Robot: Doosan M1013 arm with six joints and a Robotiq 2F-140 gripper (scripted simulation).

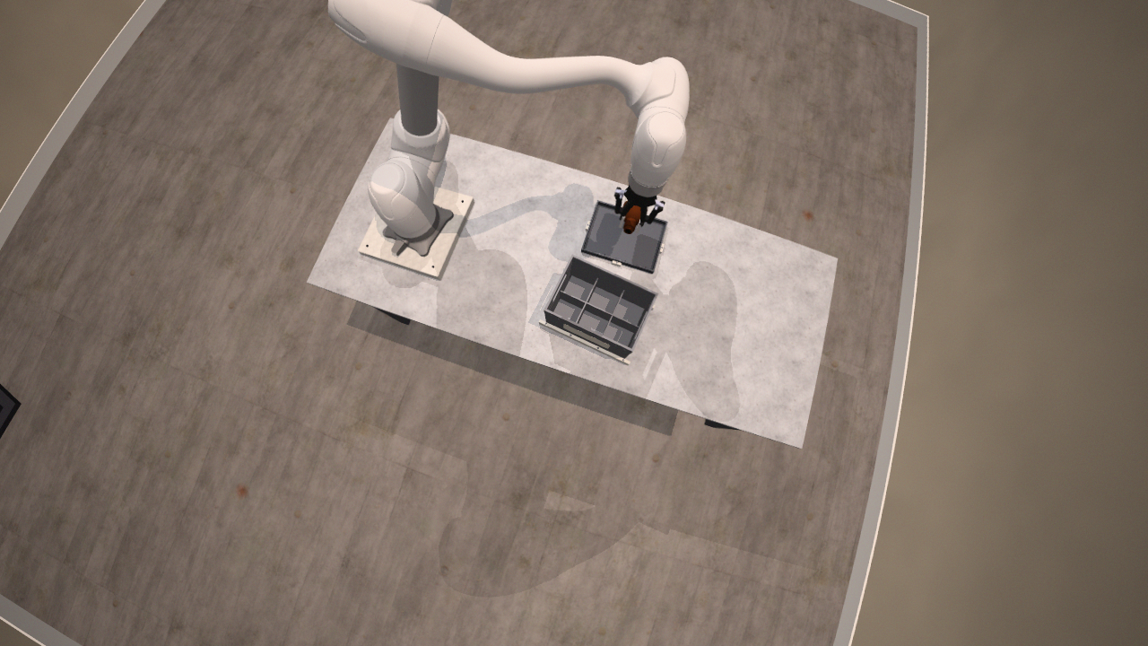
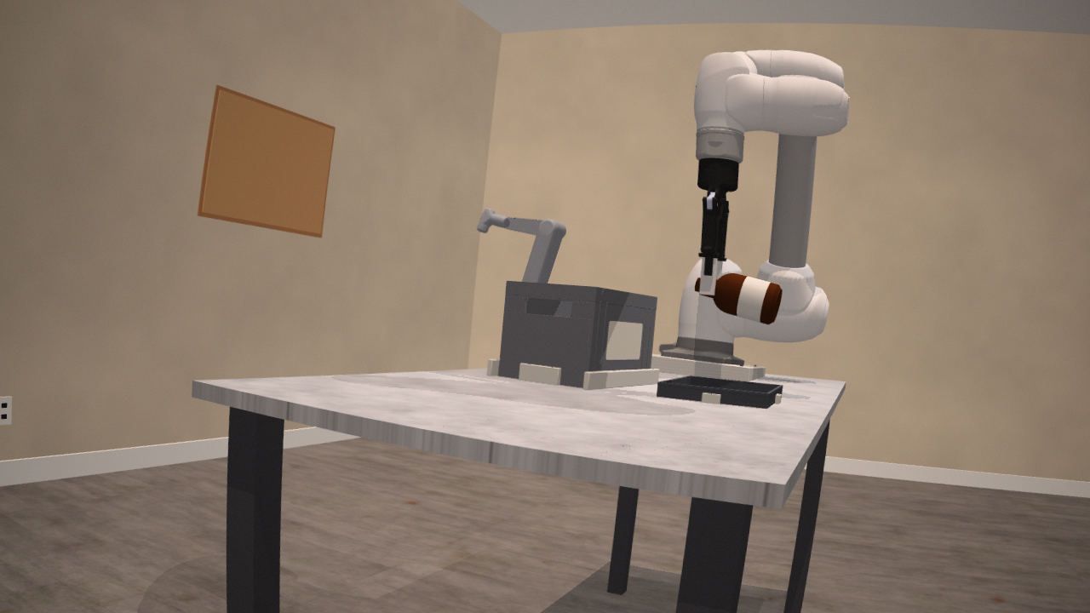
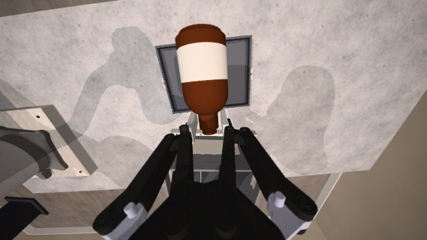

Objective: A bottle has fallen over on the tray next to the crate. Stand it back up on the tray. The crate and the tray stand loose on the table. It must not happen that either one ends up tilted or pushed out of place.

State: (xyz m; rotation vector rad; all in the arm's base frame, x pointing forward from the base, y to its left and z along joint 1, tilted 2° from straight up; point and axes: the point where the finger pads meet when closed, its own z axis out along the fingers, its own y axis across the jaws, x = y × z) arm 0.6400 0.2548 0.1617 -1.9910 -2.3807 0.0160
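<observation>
My gripper is now 1 cm past the brown bottle, 5 cm to the right of it and 3 cm above it. Round my hand: grey crate 3 cm ahead, 24 cm to the right, 13 cm below; dark tray 1 cm behind, 4 cm to the left, 20 cm below.
</observation>
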